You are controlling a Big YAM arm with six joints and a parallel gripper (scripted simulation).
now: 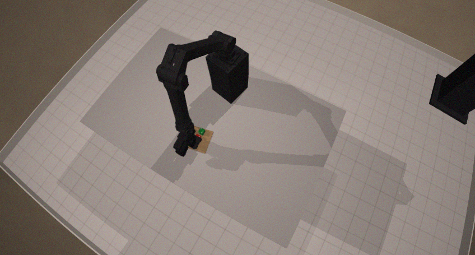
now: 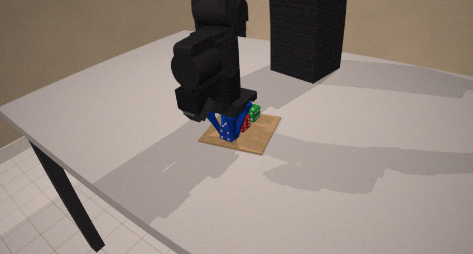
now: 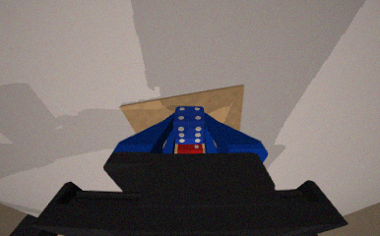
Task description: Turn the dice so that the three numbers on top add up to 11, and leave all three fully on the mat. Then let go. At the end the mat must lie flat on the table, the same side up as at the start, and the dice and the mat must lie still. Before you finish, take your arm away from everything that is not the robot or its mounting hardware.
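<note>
Right now the blue die is right at my hand. From my hand the other things lie so: tan mat (5 cm behind, 2 cm below); then green die (9 cm behind, 1 cm to the right); then red die (5 cm behind).
</note>
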